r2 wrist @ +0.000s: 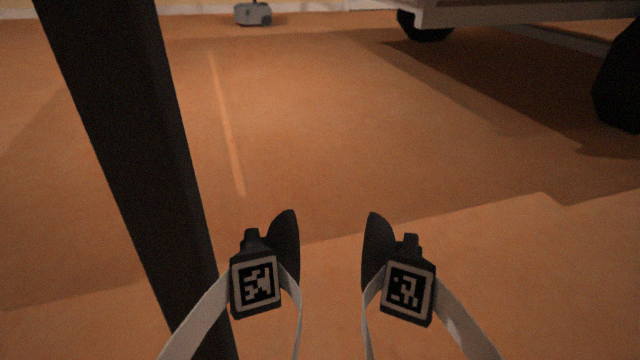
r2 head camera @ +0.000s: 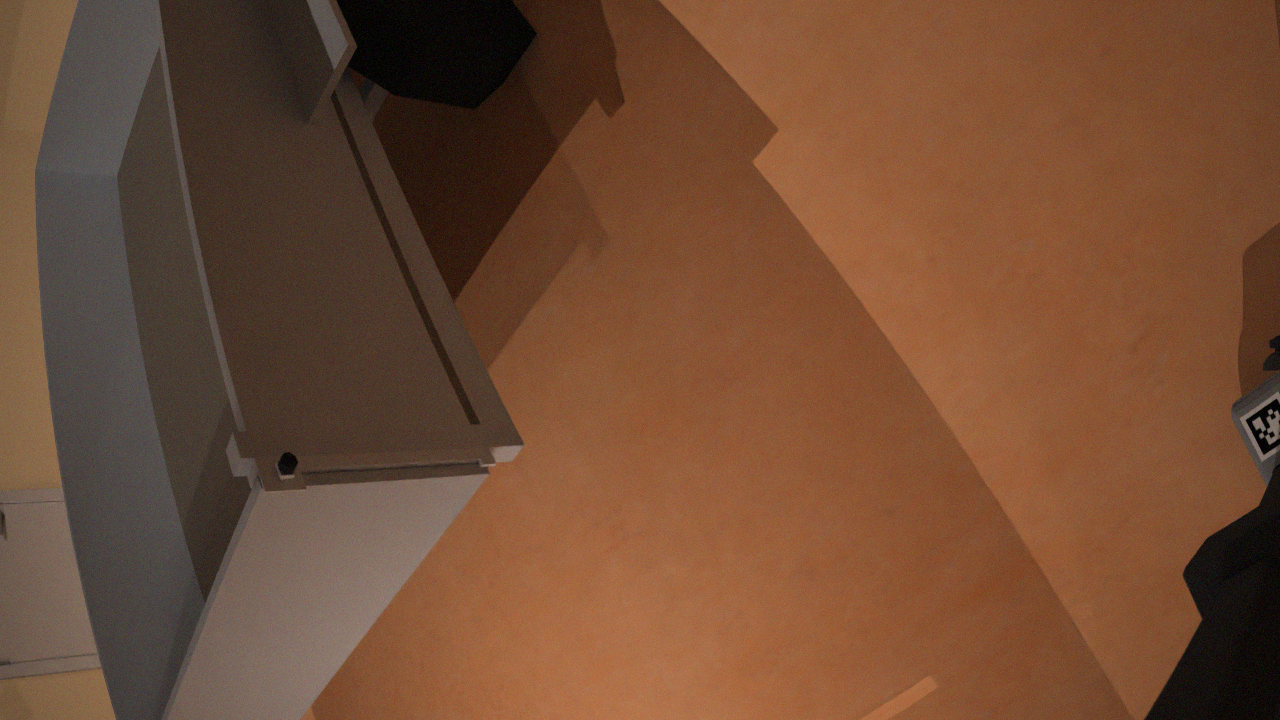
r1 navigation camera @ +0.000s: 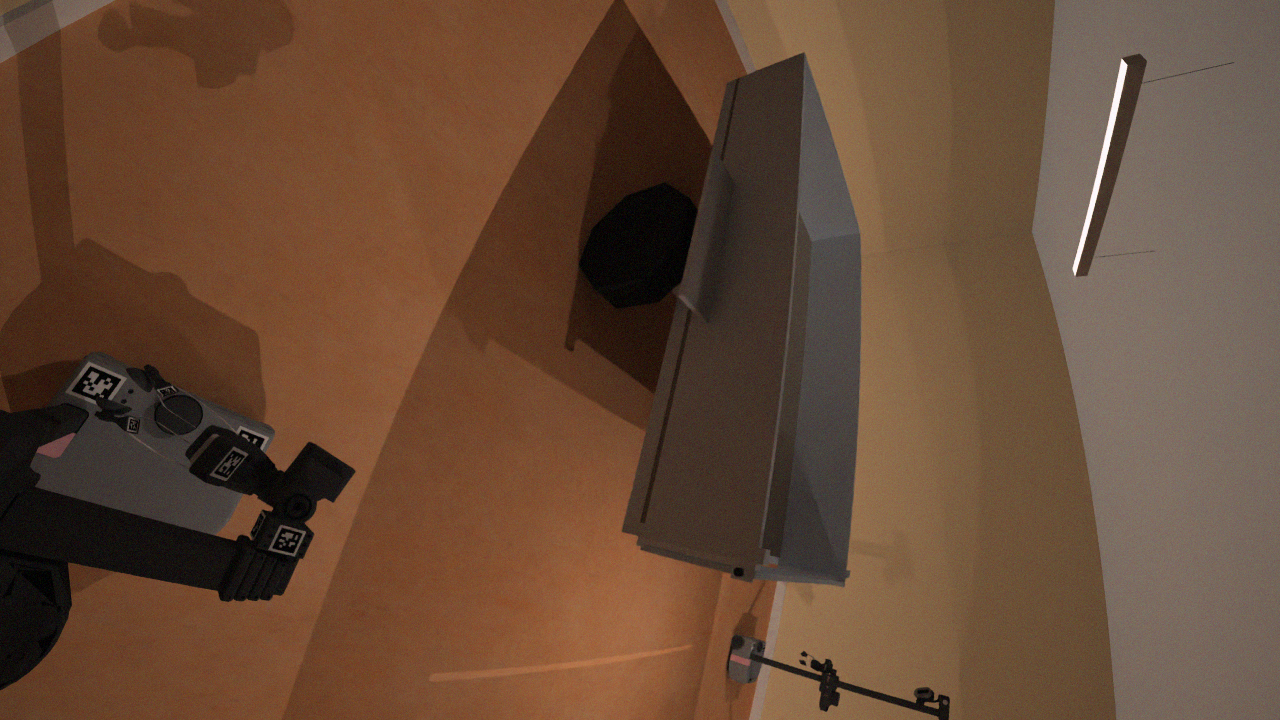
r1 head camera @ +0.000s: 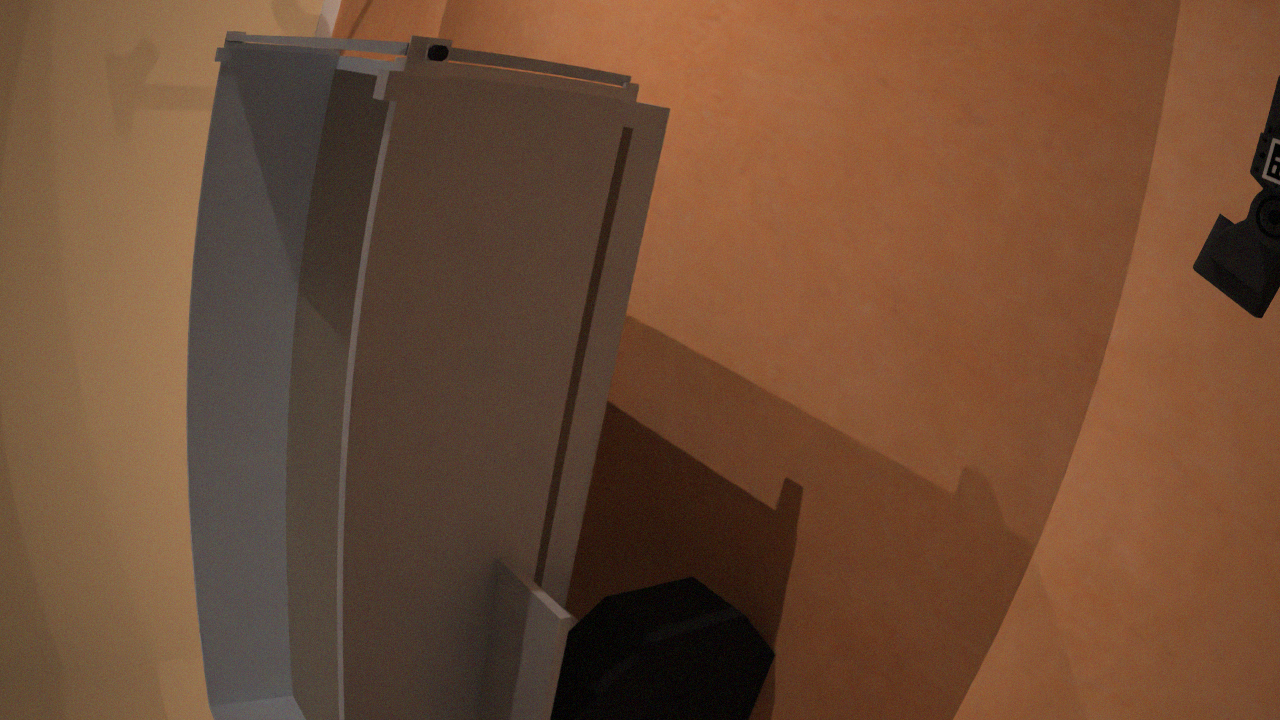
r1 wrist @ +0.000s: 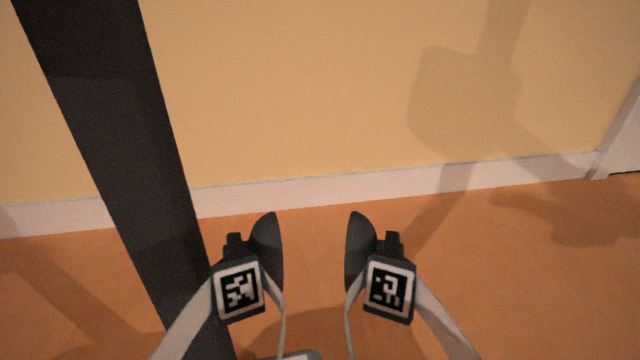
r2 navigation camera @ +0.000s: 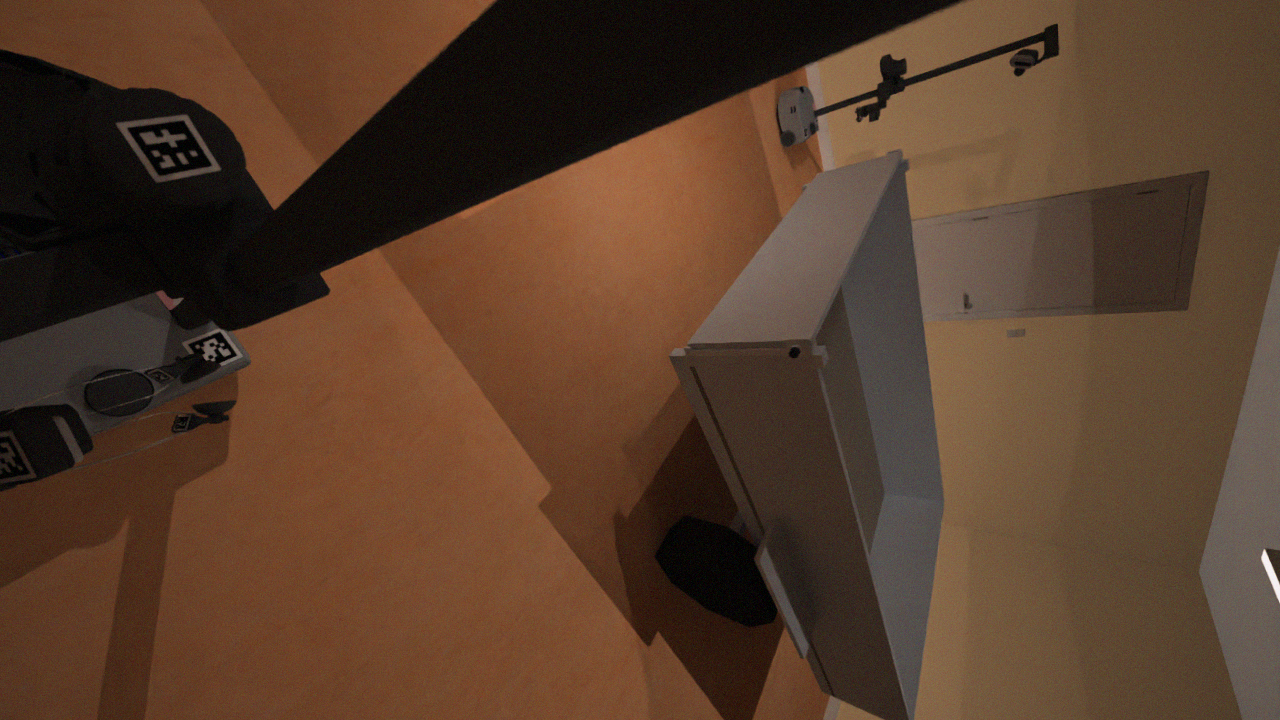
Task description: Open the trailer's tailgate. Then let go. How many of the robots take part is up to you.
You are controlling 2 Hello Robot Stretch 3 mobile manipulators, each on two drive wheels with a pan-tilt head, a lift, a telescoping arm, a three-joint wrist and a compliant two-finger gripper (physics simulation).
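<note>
The grey trailer's tailgate [r2 head camera: 322, 573] [r2 navigation camera: 787, 259] stands upright across the end of the box, flush with the side walls. The r1 head and navigation views show that end almost edge-on. A black round latch knob [r1 head camera: 437, 52] [r1 navigation camera: 738, 571] [r2 head camera: 286, 462] [r2 navigation camera: 793, 351] sits near the top corner of the tailgate end. My r1 gripper [r1 navigation camera: 129, 390] [r1 wrist: 314, 250] is open, folded in over its own base, with nothing between the fingers. My r2 gripper [r2 navigation camera: 209, 387] [r2 wrist: 331, 250] is open and empty beside its own base. Both grippers are well away from the tailgate.
Black trailer wheels [r1 head camera: 662, 662] [r1 navigation camera: 640, 246] [r2 head camera: 438, 44] [r2 navigation camera: 716, 573] stick out below the fenders. Beyond the tailgate end, the r1 navigation view shows r2 [r1 navigation camera: 744, 658], and the r2 navigation view shows r1 [r2 navigation camera: 796, 116]. A door [r2 navigation camera: 1065, 246] is in the wall behind the trailer.
</note>
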